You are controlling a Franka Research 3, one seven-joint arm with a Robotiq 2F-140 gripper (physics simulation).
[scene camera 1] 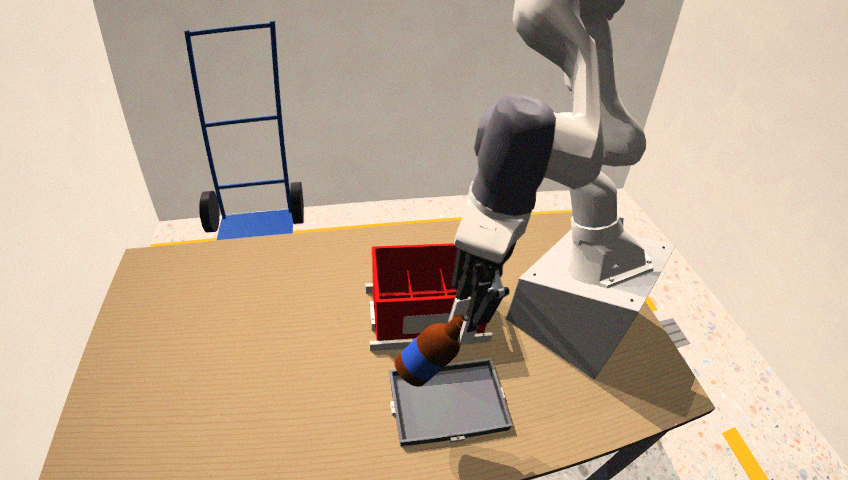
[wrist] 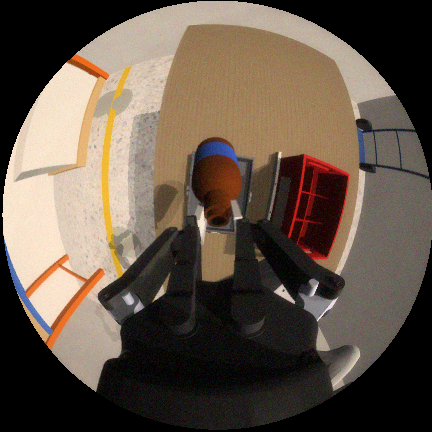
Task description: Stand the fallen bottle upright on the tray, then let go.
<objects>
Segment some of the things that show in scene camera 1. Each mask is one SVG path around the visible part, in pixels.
The gripper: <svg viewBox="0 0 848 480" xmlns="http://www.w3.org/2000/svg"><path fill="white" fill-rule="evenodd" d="M517 241L510 247L502 263L495 263L457 248L452 279L452 288L456 289L456 298L448 322L454 316L464 314L464 322L458 338L459 344L473 341L478 326L489 323L502 299L509 295L509 288L503 287L501 277L503 265L511 257Z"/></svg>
A brown bottle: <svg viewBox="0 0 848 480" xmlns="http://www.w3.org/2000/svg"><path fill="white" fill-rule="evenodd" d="M464 314L454 316L447 324L437 323L430 325L396 357L394 362L395 368L404 381L416 387L423 386L457 356L460 350L458 338L464 322Z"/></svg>
</objects>
